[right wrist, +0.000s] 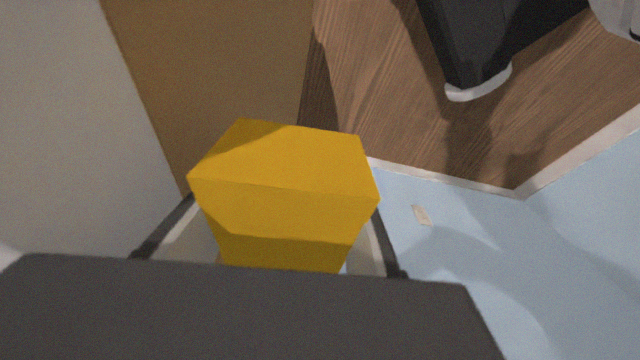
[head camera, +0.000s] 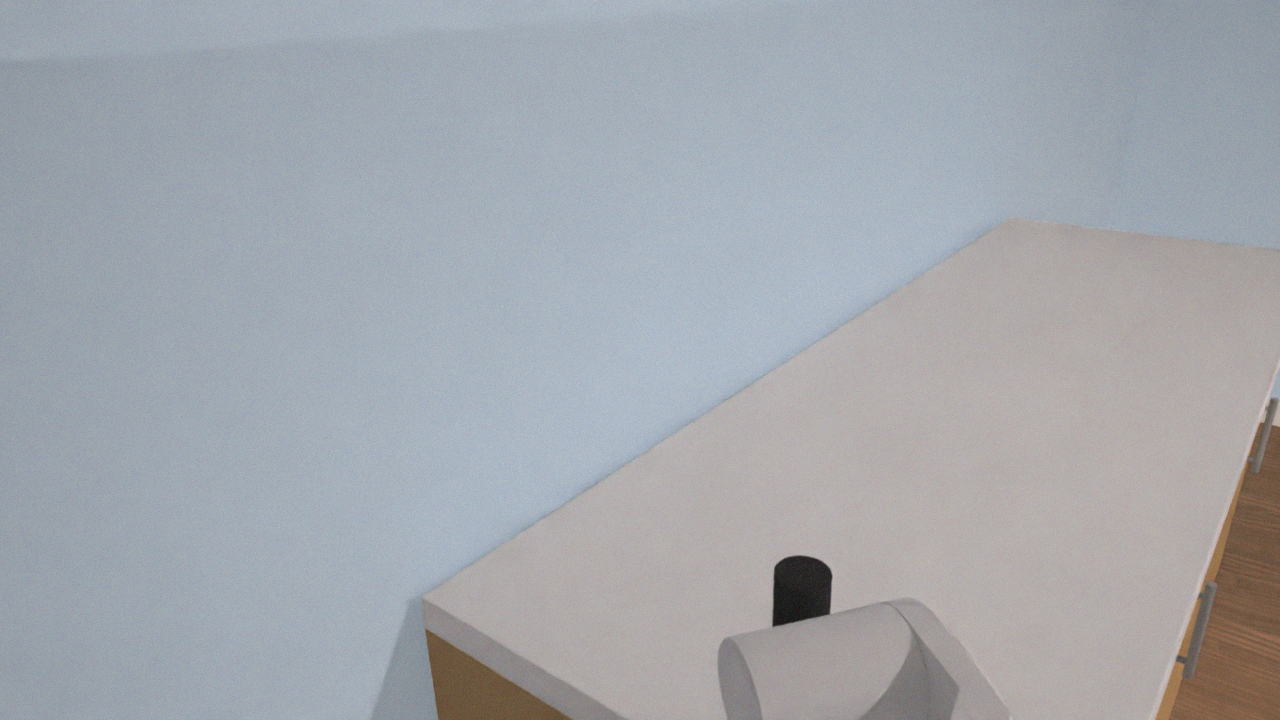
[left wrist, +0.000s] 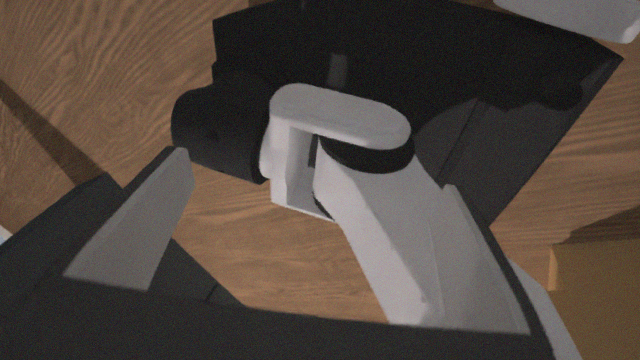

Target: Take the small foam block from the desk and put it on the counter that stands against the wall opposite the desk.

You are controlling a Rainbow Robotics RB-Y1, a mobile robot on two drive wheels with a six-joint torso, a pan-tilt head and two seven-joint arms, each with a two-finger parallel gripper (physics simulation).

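Frame: origin at the robot's base, x left, y ahead, z down, level; metres.
Where they show: left gripper, between the fingertips: [left wrist: 315, 183]; right gripper, between the fingertips: [right wrist: 296, 175].
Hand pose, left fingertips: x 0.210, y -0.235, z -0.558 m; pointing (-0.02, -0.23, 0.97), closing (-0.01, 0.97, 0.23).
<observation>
Each offset is from my left fingertips to the centre of the thing. "*": to the spot under its first point. Level surfaces: height alone.
The small foam block @(dx -0.435, dy +0.639, dz -0.307 m) [right wrist: 285, 162] is yellow and sits between the fingers of my right gripper [right wrist: 296, 175], which is shut on it; its lower part is hidden by the gripper body. The counter [head camera: 904, 429] [right wrist: 75, 115] has a pale top and brown sides and stands along the blue wall. In the right wrist view its top edge and brown side lie behind the block at the left. In the head view the right wrist shows low over the counter's near end; the gripper and block do not show there. My left gripper [left wrist: 315, 183] is open, with no object between its fingers.
The blue wall [head camera: 447, 268] runs along the counter's long back edge. Metal handles @(* dx -1.092, dy +0.895, dz -0.193 m) [head camera: 1202, 626] stick out from the counter's front. In the left wrist view the robot's dark base [left wrist: 500, 165] and white body part lie below the left gripper, over the wooden floor @(dz +0.557 m) [left wrist: 280, 265].
</observation>
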